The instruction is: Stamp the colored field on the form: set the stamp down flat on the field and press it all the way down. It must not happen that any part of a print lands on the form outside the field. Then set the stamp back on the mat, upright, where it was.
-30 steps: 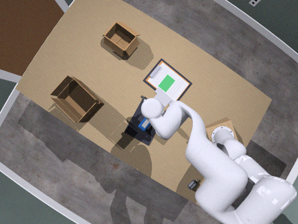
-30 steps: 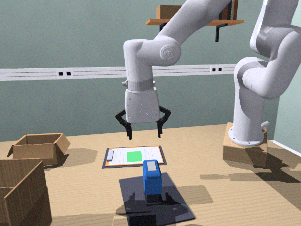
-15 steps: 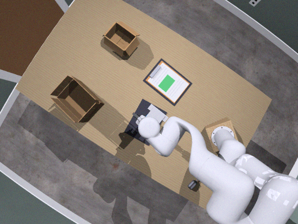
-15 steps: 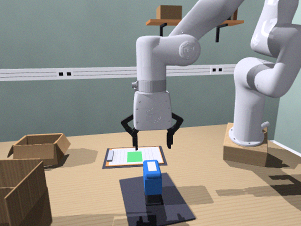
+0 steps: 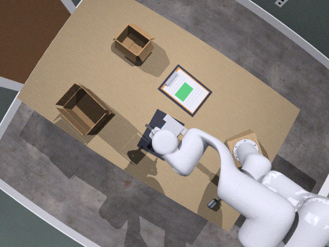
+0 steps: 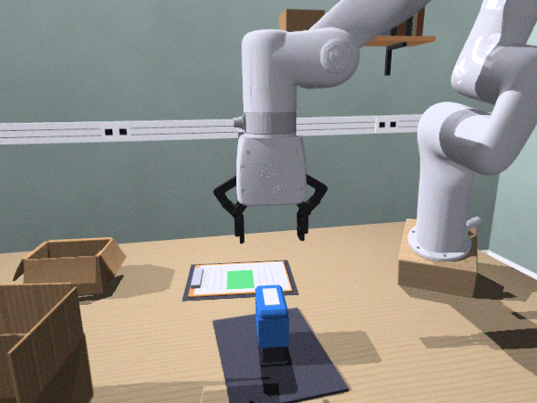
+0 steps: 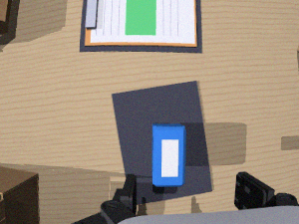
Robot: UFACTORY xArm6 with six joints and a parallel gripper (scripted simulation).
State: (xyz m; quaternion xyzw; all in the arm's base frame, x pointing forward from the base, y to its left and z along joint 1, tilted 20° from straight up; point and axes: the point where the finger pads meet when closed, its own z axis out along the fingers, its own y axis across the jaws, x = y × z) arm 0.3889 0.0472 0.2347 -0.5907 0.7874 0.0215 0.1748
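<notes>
My gripper is now 160 mm above the blue stamp. The rest, counted from my hand: clipboard with form 280 mm to the right, 210 mm below, 10 mm behind; dark mat 210 mm below; black stamp base 190 mm below.
</notes>
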